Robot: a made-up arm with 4 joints. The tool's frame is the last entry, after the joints. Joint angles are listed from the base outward. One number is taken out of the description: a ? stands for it. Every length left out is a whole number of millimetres.
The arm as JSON. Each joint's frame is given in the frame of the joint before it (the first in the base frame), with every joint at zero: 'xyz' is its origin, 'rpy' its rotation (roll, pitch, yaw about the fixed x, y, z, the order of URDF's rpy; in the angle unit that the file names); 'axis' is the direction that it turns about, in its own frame. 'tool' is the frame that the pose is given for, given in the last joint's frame.
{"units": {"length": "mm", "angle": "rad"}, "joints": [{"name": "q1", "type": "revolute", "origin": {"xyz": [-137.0, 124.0, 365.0], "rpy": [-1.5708, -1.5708, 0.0]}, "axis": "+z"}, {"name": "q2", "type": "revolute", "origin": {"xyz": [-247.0, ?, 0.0], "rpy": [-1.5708, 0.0, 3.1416]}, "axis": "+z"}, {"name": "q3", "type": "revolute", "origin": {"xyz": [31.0, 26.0, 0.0], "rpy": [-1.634, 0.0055, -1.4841]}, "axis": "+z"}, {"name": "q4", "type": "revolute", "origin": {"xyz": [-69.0, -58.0, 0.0], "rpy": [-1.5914, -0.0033, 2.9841]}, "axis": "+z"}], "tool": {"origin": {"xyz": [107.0, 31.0, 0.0], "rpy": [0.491, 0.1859, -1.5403]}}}
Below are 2 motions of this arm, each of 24 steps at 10 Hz.
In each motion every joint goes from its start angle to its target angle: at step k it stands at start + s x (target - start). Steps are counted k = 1, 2, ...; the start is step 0. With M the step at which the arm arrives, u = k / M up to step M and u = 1 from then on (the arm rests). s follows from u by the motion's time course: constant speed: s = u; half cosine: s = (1 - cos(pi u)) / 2; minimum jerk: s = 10 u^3 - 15 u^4 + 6 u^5.
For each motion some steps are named. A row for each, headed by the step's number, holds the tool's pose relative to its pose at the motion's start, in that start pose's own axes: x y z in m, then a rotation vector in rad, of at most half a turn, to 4 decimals.
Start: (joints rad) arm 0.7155 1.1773 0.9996 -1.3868
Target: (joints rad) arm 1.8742 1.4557 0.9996 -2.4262
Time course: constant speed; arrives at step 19
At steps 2, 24:
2: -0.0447 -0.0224 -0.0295 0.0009 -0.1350 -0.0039
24: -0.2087 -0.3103 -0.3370 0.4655 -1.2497 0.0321

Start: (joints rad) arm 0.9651 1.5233 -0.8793 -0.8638
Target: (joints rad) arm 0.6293 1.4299 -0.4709 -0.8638
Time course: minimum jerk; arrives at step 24
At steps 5, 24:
5: 0.0036 -0.0023 -0.0006 0.0300 0.0344 -0.0167
24: 0.0675 -0.0520 -0.0283 0.4641 0.5334 -0.2585

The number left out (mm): -357.0
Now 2 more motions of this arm.
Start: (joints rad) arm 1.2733 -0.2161 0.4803 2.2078
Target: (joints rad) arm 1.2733 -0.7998 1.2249 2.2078
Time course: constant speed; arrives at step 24
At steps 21, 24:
21: 0.0092 0.0031 -0.0453 -0.5662 -0.5416 -0.3228
24: 0.0128 0.0009 -0.0520 -0.6652 -0.5972 -0.3674

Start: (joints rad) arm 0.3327 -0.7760 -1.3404 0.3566
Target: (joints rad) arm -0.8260 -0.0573 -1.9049 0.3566
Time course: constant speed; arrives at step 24
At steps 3, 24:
3: 0.0312 0.0337 -0.0119 -0.1980 0.0297 0.0836
24: 0.1955 0.2007 -0.1905 -1.3074 -0.0293 0.9159

